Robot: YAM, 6 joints.
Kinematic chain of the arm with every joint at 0, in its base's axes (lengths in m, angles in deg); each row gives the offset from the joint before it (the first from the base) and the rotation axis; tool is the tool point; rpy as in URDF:
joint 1: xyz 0 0 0.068 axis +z
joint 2: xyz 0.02 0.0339 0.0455 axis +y
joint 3: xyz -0.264 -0.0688 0 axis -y
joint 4: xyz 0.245 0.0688 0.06 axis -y
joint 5: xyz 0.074 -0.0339 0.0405 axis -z
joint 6: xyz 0.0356 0 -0.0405 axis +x
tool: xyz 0 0 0 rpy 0 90 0
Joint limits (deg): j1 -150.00..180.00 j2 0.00..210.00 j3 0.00..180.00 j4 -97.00..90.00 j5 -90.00..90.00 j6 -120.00..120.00
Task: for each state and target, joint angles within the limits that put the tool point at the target. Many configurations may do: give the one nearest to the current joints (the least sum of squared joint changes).
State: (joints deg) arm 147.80 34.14 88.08 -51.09 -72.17 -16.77
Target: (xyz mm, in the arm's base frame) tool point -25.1 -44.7 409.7
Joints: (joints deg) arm 103.79 19.32 68.92 -61.53 -79.73 -16.77
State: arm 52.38 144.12 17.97 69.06 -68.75 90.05
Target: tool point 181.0 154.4 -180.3
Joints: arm 33.01 175.32 50.27 63.98 -60.08 90.05
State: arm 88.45 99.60 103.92 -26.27 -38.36 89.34
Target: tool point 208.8 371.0 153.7
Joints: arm 57.85 119.72 83.99 -31.16 -35.47 89.34
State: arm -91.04 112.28 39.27 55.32 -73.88 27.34
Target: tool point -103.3 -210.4 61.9
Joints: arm -124.59 110.77 19.19 52.99 -75.09 27.34
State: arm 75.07 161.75 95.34 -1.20 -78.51 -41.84
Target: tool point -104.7 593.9 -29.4
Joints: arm 97.30 180.66 143.40 12.95 -52.75 -41.84
